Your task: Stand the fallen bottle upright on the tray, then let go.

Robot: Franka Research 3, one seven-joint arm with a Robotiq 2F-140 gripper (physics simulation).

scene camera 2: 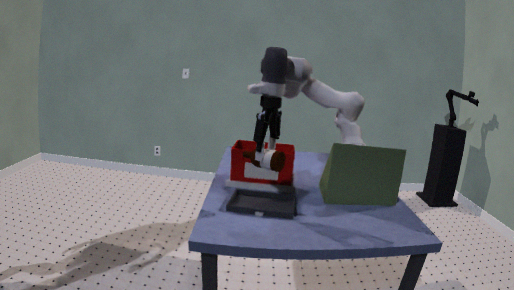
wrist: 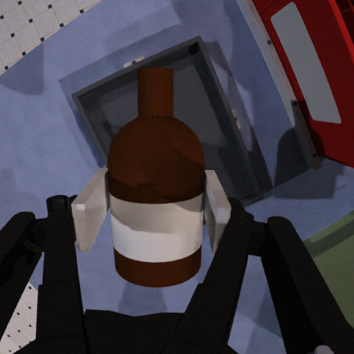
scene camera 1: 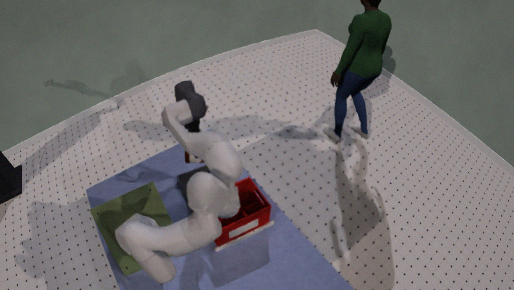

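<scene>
The brown bottle (scene camera 1: pixel 193 158) (scene camera 2: pixel 274 160) (wrist: pixel 156 230) with a white label is held in the air, lying roughly on its side. In scene camera 2 its neck points left and its base faces right, towards the camera. My gripper (scene camera 2: pixel 266 146) (wrist: pixel 156 187) points down and is shut on the bottle, with a pale finger pad on each side of the label. The dark grey tray (scene camera 1: pixel 186 182) (scene camera 2: pixel 239 208) (wrist: pixel 218 86) is on the table below, apart from the bottle. In the wrist view the bottle hides part of the tray. The arm hides the fingertips in scene camera 1.
A red crate (scene camera 1: pixel 265 215) (scene camera 2: pixel 237 167) (wrist: pixel 329 144) stands behind the tray on a pale base. A green block (scene camera 1: pixel 156 200) (scene camera 2: pixel 365 175) (wrist: pixel 336 272) stands on the blue table (scene camera 2: pixel 320 235). A person (scene camera 1: pixel 367 47) and a black pedestal (scene camera 2: pixel 442 165) stand off the table.
</scene>
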